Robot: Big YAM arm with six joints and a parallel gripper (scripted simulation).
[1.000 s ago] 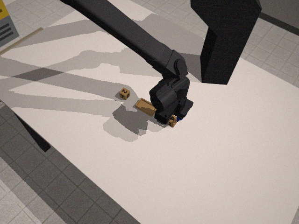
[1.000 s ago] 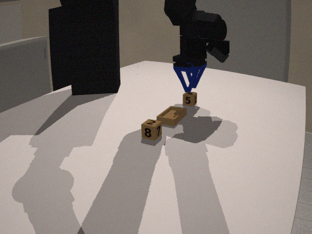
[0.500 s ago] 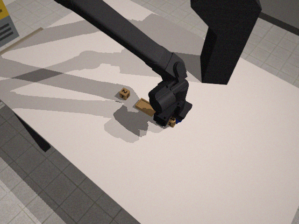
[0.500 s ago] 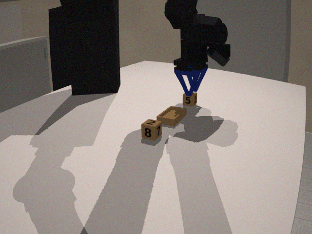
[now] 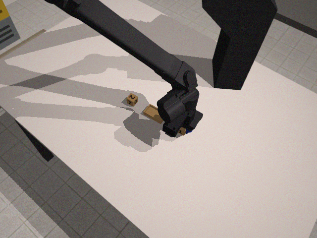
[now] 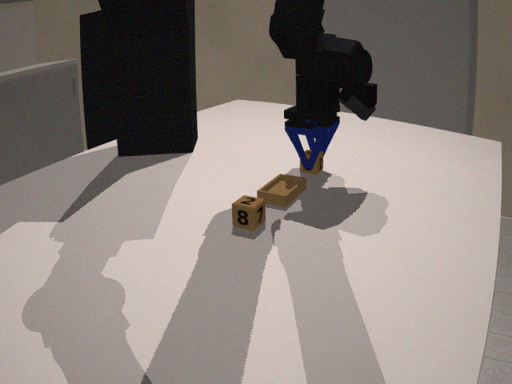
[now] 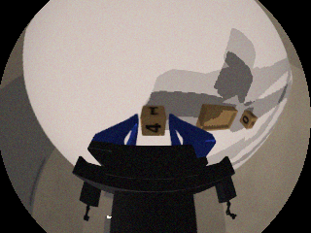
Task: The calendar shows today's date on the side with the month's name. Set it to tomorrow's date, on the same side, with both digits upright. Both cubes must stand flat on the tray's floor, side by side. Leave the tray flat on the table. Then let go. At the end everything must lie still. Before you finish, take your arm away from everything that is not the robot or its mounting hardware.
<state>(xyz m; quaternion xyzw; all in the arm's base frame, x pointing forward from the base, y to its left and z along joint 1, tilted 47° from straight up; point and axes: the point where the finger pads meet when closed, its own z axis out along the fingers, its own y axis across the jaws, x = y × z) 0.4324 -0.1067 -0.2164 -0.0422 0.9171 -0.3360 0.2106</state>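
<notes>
My hand is 1 cm past the wooden tray, 12 cm to the left of it and 1 cm above it. The rest, counted from my hand: wooden digit cube: 2 cm behind, 22 cm to the right.
</notes>
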